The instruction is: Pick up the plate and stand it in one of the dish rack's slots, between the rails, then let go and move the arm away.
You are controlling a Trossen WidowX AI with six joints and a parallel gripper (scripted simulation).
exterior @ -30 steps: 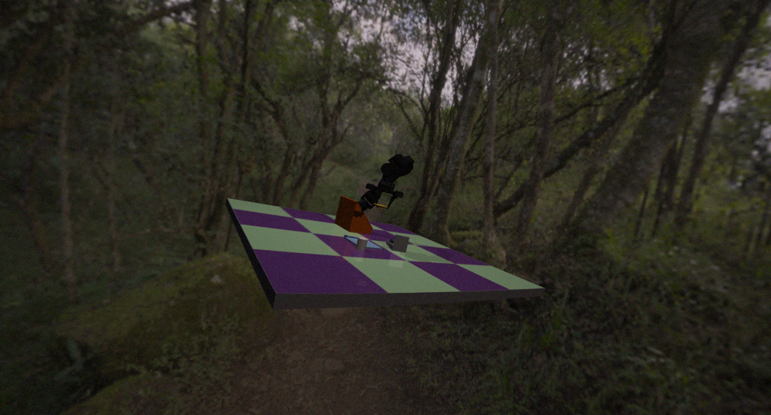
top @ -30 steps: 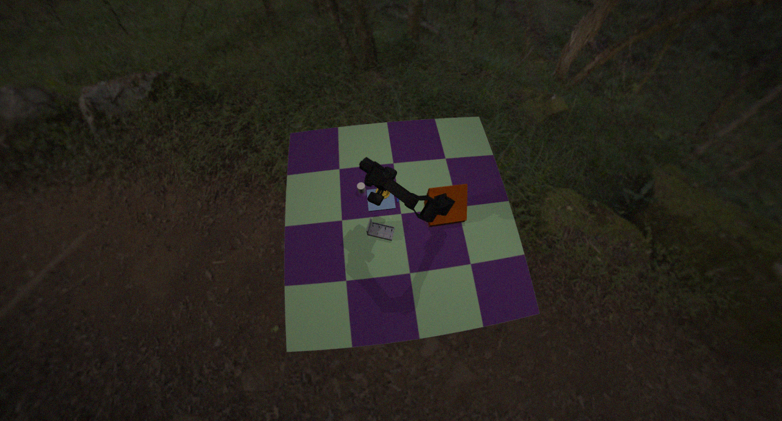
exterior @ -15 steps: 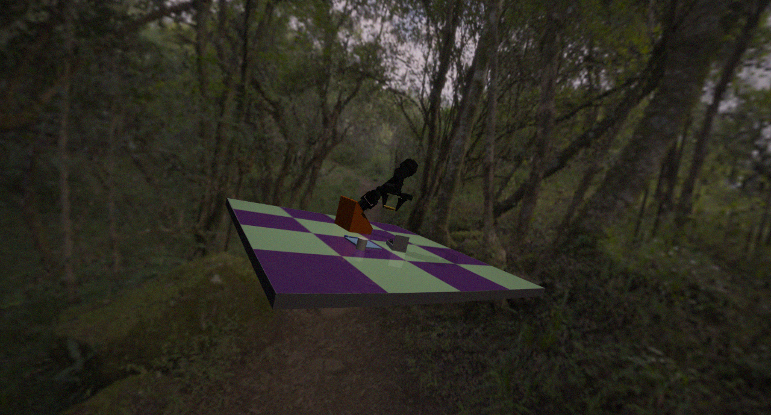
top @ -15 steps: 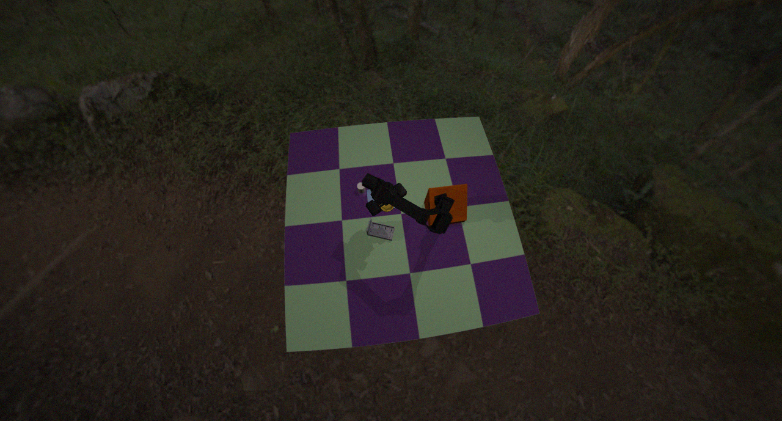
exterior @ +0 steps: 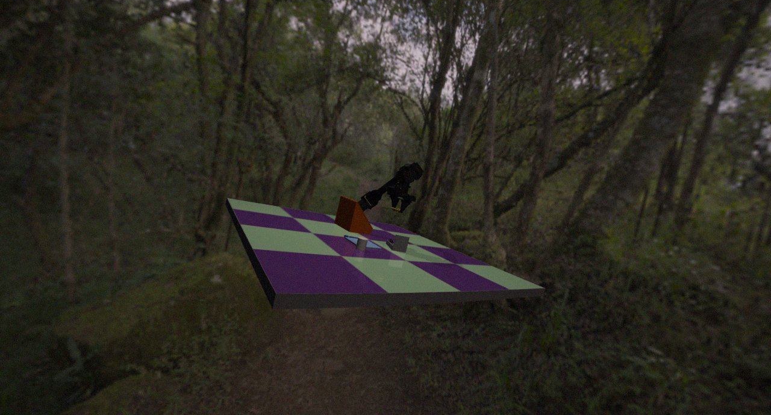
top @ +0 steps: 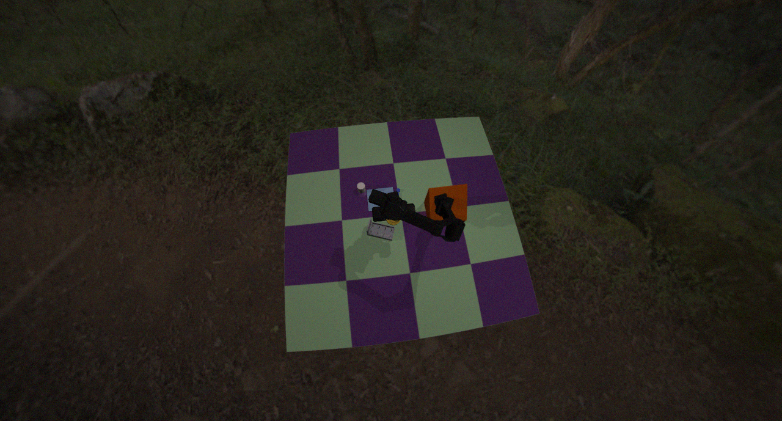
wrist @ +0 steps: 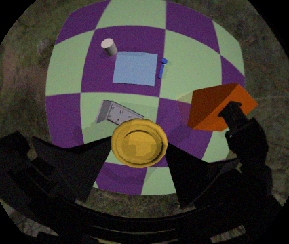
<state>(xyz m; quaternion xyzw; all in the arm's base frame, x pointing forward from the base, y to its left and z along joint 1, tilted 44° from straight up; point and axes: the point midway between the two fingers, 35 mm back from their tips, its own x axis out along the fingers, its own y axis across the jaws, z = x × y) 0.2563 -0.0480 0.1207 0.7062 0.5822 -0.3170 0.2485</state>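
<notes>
The grey dish rack lies 160 mm below my gripper tip, 60 mm ahead of it and 10 mm to the right of it. The rest, counted from my gripper tip: blue utensil (190 mm to the right, 180 mm below, 90 mm behind); then light blue mat (190 mm to the right, 180 mm below, 10 mm ahead); then yellow plate (10 mm above).
</notes>
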